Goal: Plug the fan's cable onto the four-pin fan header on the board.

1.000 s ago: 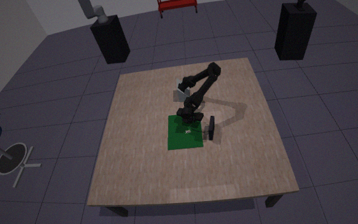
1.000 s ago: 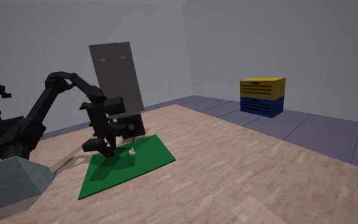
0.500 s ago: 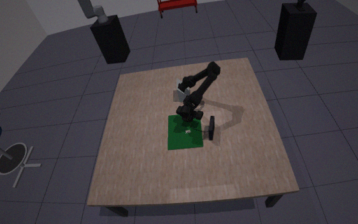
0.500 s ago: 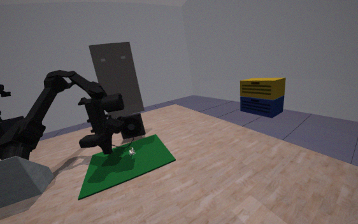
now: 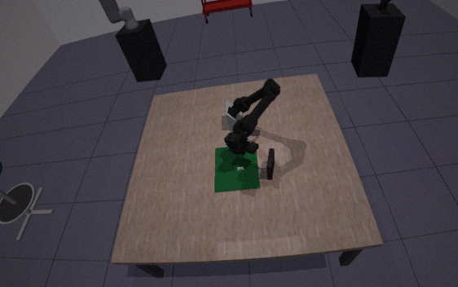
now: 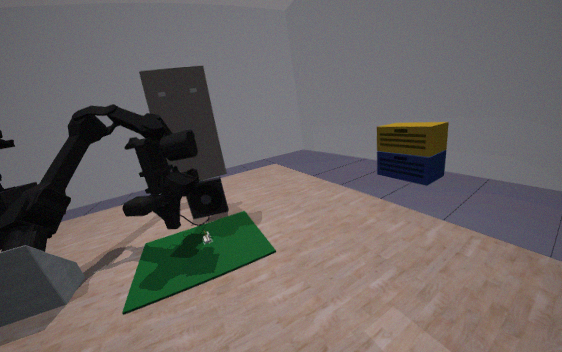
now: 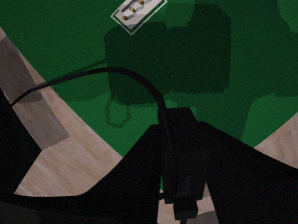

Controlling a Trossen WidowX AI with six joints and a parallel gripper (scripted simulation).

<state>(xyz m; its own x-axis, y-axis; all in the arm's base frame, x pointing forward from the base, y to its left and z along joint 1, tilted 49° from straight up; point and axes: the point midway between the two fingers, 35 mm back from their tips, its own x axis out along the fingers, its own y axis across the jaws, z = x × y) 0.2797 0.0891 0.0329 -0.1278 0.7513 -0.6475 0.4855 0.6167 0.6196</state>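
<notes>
My gripper tip is now 50 mm short of the green board, 40 mm to the left of it and 80 mm above it. Also, from my gripper tip: black fan (70 mm ahead, 140 mm to the left, 10 mm below); black plug (10 mm behind, 10 mm above).
</notes>
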